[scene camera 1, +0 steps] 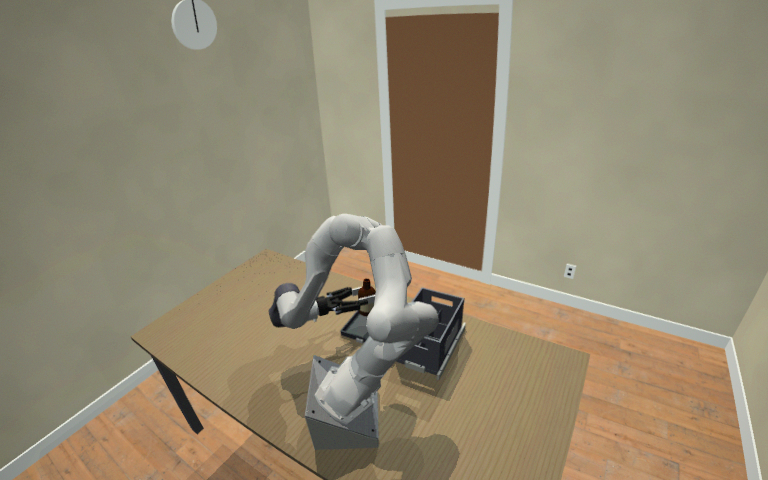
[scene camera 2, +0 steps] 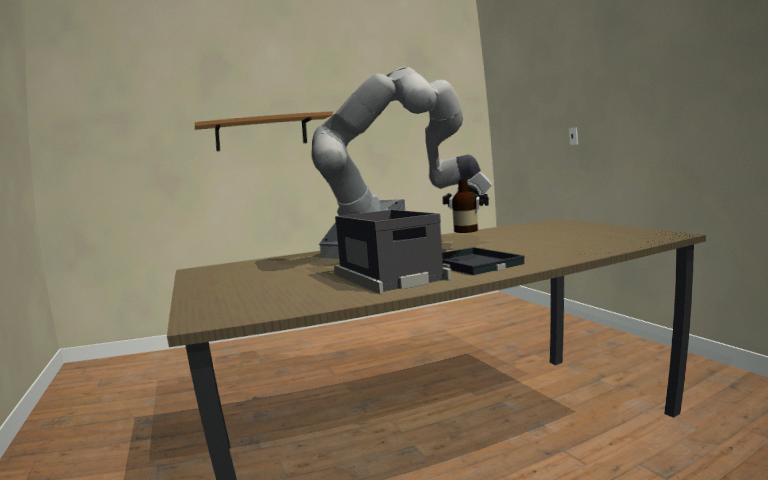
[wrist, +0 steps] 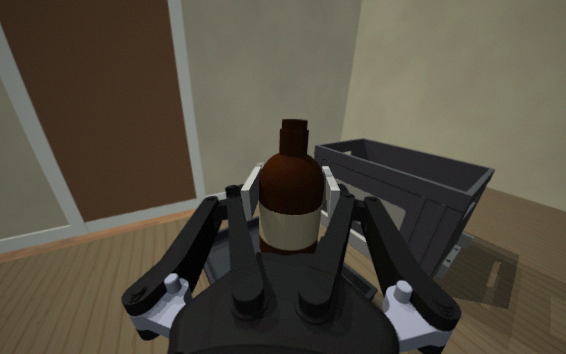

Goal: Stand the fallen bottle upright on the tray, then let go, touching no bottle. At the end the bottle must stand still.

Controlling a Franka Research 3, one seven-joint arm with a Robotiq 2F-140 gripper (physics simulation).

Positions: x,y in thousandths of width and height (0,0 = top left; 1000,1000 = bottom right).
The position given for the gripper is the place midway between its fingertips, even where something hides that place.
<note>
In view: the gripper (scene camera 1: 484,611) and a brown bottle (scene camera 2: 606,459).
The brown bottle is seen too in the wrist view (wrist: 515,521). The gripper also shows in the wrist view (wrist: 515,501).
</note>
